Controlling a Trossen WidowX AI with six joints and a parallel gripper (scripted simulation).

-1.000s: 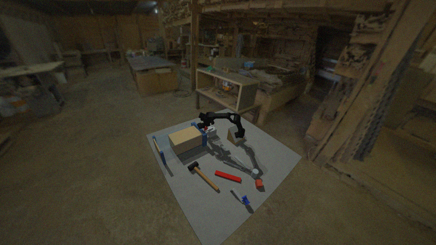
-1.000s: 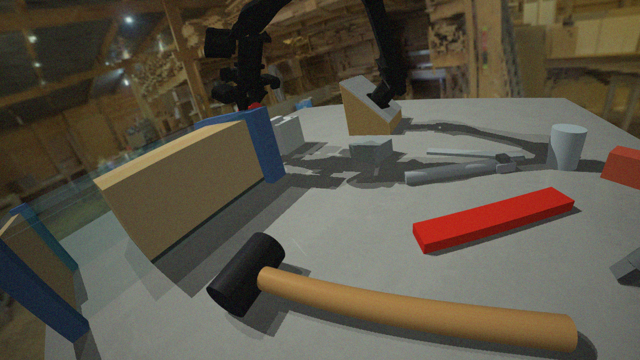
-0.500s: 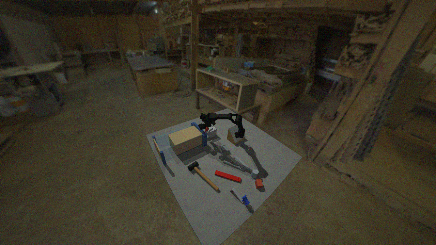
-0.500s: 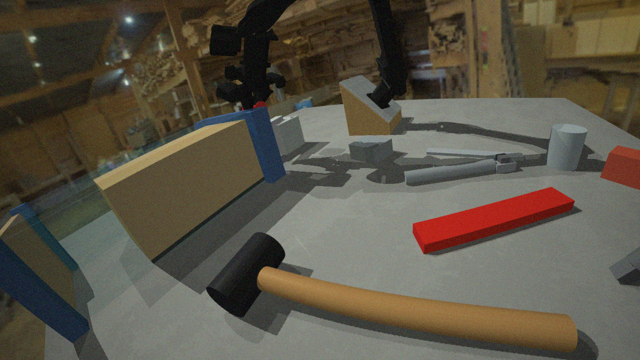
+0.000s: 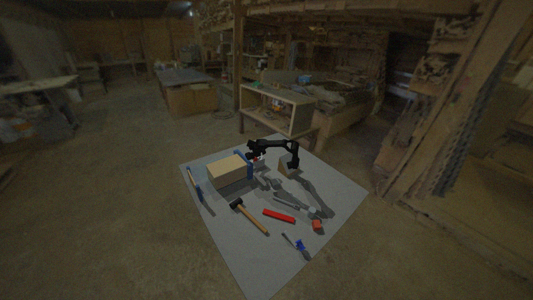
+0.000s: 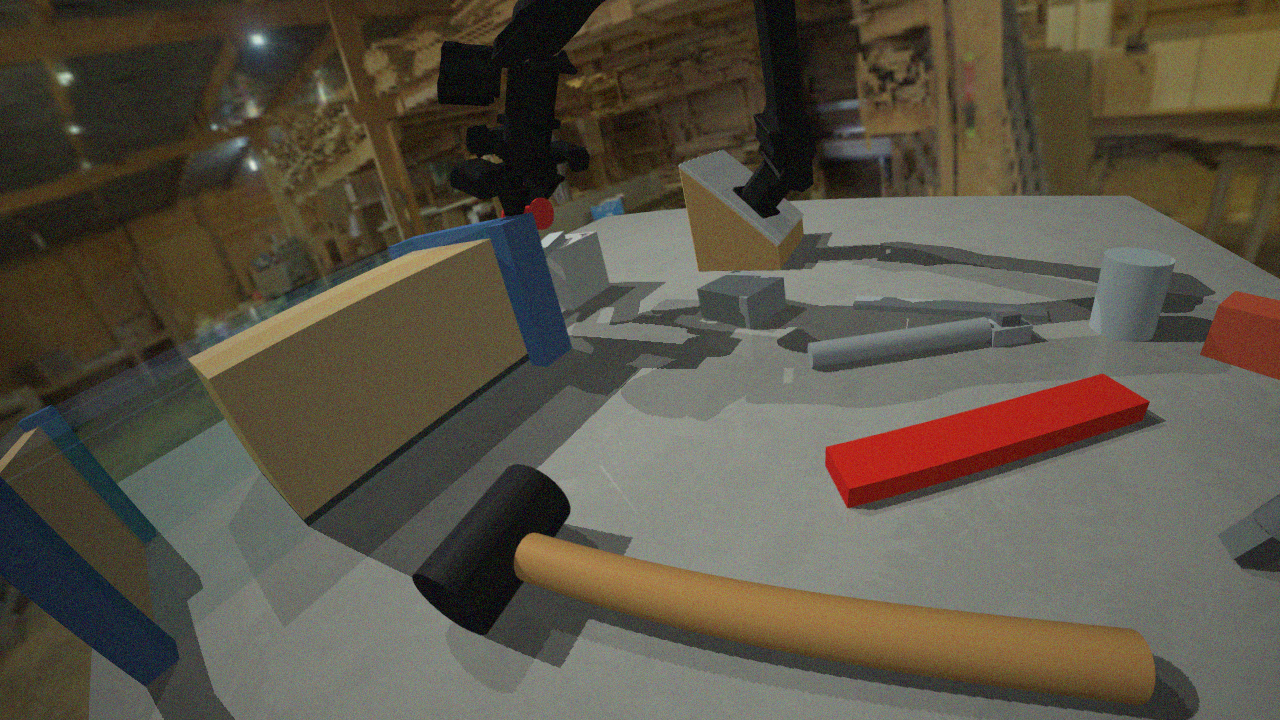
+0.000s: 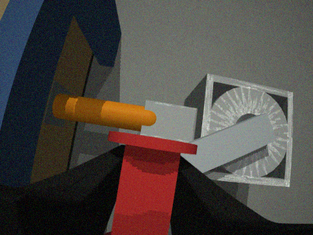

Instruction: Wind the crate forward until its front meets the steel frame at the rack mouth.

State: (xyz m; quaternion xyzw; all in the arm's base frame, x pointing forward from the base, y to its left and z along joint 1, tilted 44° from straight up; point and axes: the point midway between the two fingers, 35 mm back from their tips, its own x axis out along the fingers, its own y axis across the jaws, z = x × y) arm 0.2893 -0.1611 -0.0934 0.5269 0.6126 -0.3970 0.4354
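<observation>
Right now the winch handle with red knob is 30 mm below my gripper tip and 30 mm behind it. The rest, counted from my gripper tip: grey block: 260 mm to the left, 120 mm below, 70 mm behind; then winch: 100 mm below, 100 mm behind, 50 mm to the right; then flat grey strip: 480 mm to the left, 130 mm below, 130 mm behind.
</observation>
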